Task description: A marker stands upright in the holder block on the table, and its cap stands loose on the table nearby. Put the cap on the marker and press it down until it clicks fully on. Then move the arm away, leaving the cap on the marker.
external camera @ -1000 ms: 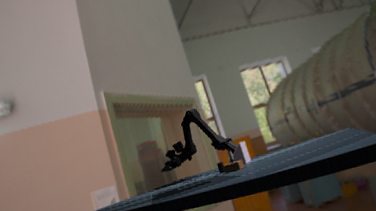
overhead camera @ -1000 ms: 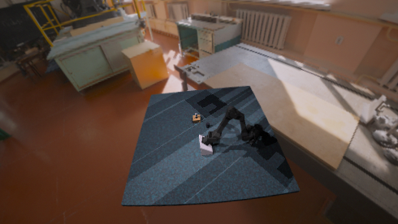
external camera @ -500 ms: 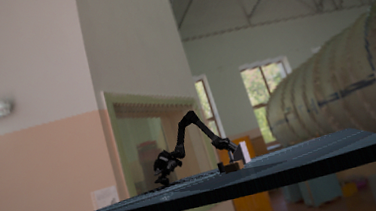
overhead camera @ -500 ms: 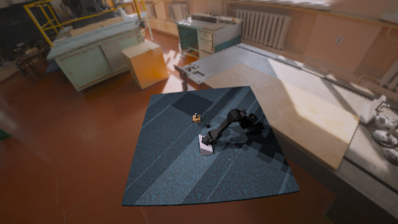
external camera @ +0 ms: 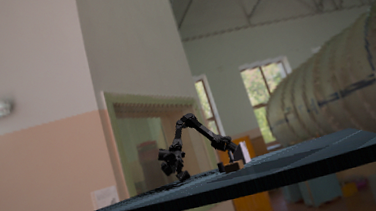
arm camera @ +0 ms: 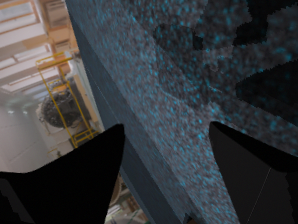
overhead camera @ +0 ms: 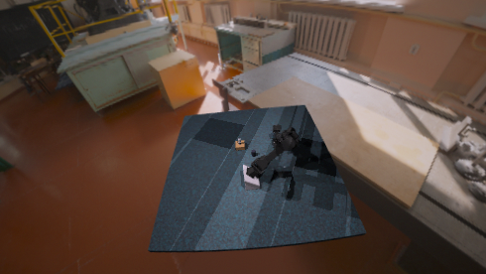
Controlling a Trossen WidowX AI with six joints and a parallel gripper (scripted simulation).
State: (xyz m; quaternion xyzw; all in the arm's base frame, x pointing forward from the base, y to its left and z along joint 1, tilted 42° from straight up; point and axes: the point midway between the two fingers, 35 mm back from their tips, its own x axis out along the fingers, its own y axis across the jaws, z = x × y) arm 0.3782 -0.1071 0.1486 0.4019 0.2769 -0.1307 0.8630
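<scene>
Now: gripper tip 18 cm past the dark cap, 16 cm to the right of it and 2 cm above it.
</scene>
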